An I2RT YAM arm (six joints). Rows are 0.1 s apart.
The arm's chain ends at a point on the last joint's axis. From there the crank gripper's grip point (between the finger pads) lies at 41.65 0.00 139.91 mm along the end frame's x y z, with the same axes.
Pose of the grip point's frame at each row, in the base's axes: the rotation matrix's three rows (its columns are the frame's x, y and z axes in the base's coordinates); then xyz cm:
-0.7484, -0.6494, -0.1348; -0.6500, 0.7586, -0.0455; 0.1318, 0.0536, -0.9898; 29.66, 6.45, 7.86
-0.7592, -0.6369, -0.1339; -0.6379, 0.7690, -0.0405; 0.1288, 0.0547, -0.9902; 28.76, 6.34, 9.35
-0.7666, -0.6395, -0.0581; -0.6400, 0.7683, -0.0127; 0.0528, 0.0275, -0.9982; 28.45, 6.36, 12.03
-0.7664, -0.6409, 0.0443; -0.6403, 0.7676, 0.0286; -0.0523, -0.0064, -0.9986; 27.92, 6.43, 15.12
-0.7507, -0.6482, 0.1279; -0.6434, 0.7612, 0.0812; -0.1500, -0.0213, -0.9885; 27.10, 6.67, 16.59
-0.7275, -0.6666, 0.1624; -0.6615, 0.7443, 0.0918; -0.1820, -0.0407, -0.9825; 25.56, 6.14, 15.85
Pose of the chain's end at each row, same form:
-0.7484, -0.6494, -0.1348; -0.6500, 0.7586, -0.0455; 0.1318, 0.0536, -0.9898; 34.66, 9.79, 21.16
-0.7592, -0.6369, -0.1339; -0.6379, 0.7690, -0.0405; 0.1288, 0.0547, -0.9902; 33.80, 9.56, 22.67
-0.7666, -0.6395, -0.0581; -0.6400, 0.7683, -0.0127; 0.0528, 0.0275, -0.9982; 32.46, 9.20, 25.78
-0.7664, -0.6409, 0.0443; -0.6403, 0.7676, 0.0286; -0.0523, -0.0064, -0.9986; 30.49, 8.70, 29.31
-0.7507, -0.6482, 0.1279; -0.6434, 0.7612, 0.0812; -0.1500, -0.0213, -0.9885; 28.44, 8.21, 31.04
-0.7275, -0.6666, 0.1624; -0.6615, 0.7443, 0.0918; -0.1820, -0.0407, -0.9825; 26.32, 7.61, 30.35

